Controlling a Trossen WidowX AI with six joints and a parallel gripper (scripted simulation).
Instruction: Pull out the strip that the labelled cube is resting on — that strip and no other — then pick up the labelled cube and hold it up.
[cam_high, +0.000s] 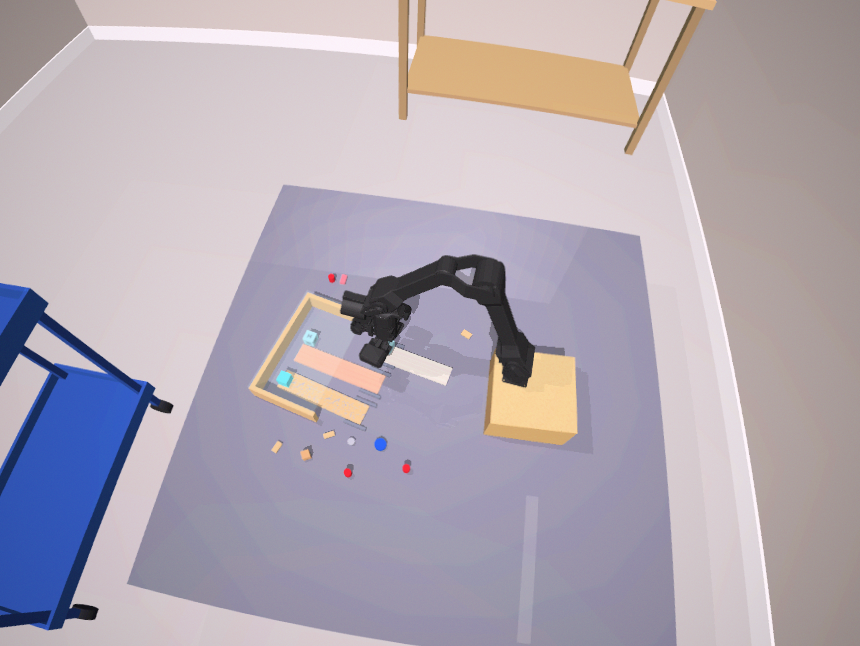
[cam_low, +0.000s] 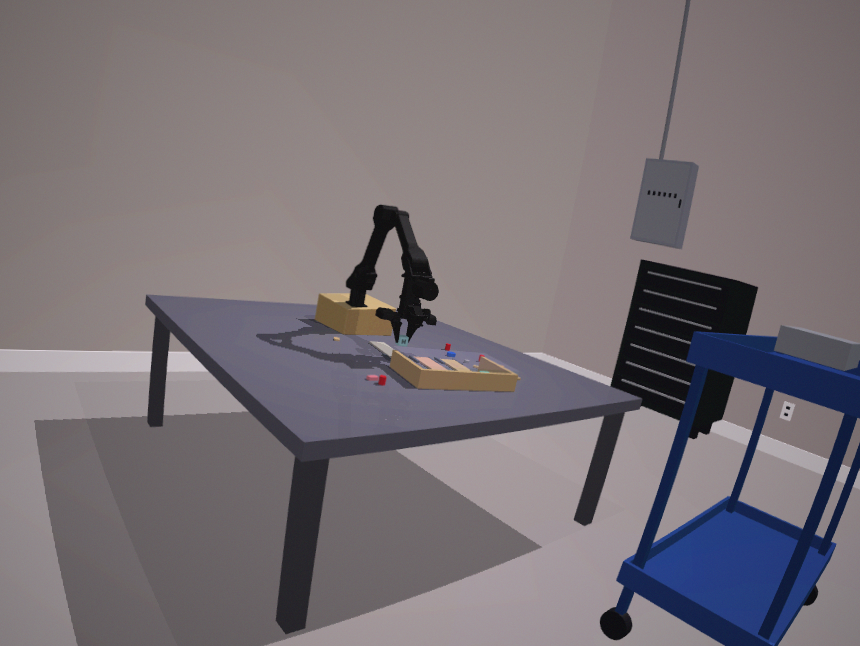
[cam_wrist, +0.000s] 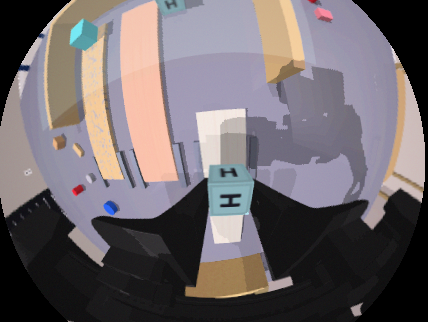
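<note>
Now: gripper tip 6 cm past the white strip and 5 cm above it. Also, from my gripper tip: blue disc 25 cm to the left, 6 cm behind, 5 cm below.
</note>
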